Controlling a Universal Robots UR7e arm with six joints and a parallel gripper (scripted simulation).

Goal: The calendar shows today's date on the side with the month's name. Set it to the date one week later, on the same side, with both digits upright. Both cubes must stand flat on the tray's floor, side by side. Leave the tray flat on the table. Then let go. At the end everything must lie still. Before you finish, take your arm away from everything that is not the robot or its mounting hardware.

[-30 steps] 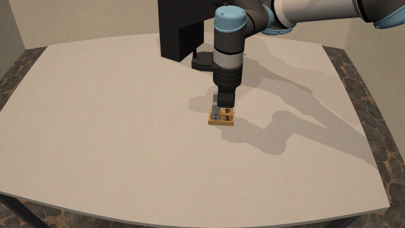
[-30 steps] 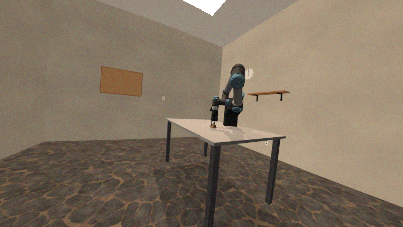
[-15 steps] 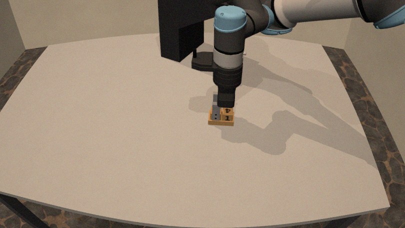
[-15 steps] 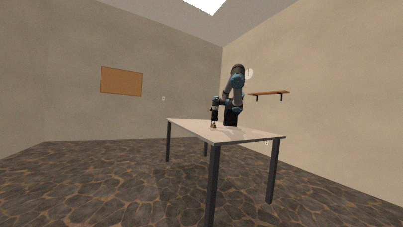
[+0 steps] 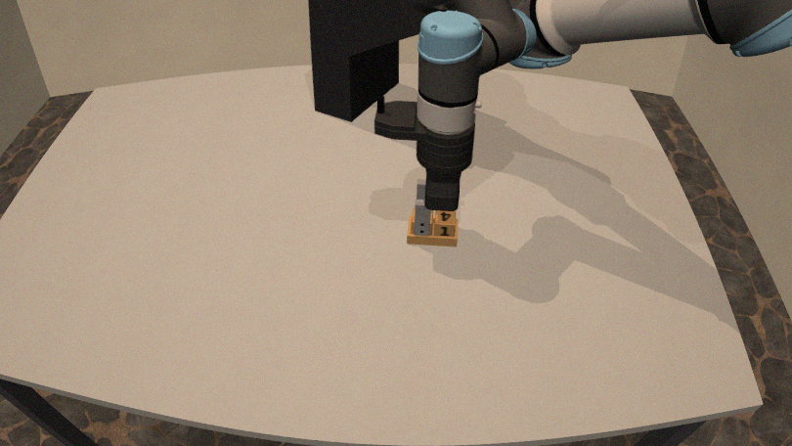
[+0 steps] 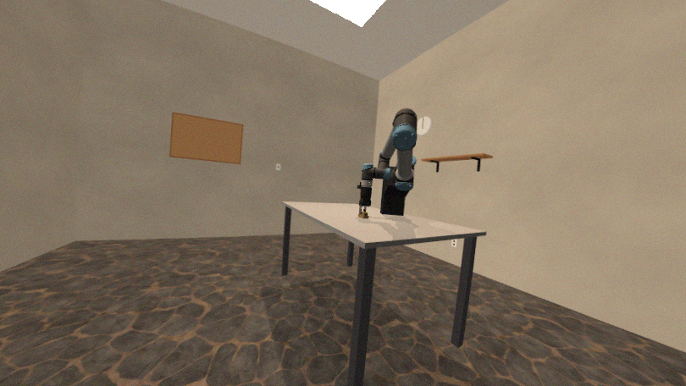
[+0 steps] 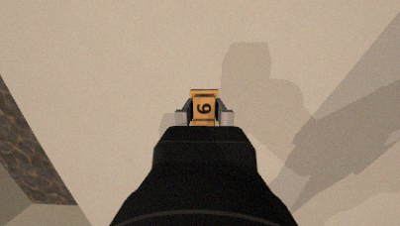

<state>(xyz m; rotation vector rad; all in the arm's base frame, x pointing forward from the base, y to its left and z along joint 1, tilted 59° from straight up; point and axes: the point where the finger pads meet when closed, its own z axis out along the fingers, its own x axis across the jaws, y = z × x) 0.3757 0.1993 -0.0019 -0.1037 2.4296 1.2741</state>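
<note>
My gripper is now 1 cm above the cube. Also, from my hand: orange tray 3 cm below, 2 cm to the left.
</note>
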